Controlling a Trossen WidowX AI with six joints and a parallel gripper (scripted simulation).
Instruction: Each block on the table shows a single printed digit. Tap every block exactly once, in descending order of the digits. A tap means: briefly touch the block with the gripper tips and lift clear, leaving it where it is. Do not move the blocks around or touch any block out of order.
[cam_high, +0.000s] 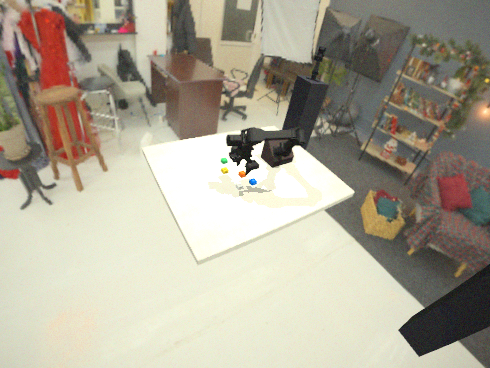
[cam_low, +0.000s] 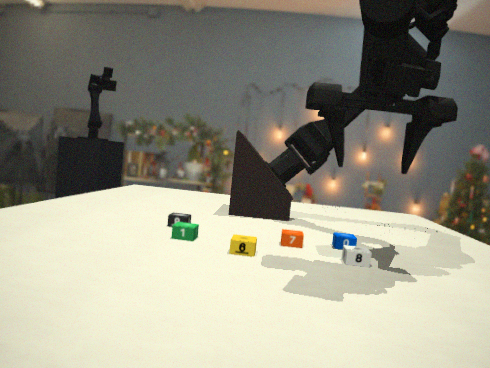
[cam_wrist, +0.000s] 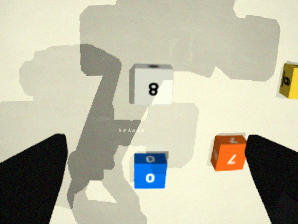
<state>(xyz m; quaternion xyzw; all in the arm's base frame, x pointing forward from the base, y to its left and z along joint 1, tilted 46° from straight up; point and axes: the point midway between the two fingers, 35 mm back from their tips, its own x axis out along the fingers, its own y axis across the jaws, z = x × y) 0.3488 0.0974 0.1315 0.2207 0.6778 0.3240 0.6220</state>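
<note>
Now: the black block 29 cm to the right of my gripper tip, 11 cm below it and 9 cm behind it. Round my gripper tip: orange 7 block: 11 cm below, 10 cm to the right, 7 cm behind; then white 8 block: 11 cm below, 1 cm to the right, 1 cm behind; then blue 0 block: 11 cm below, 10 cm behind, 2 cm to the right.
</note>
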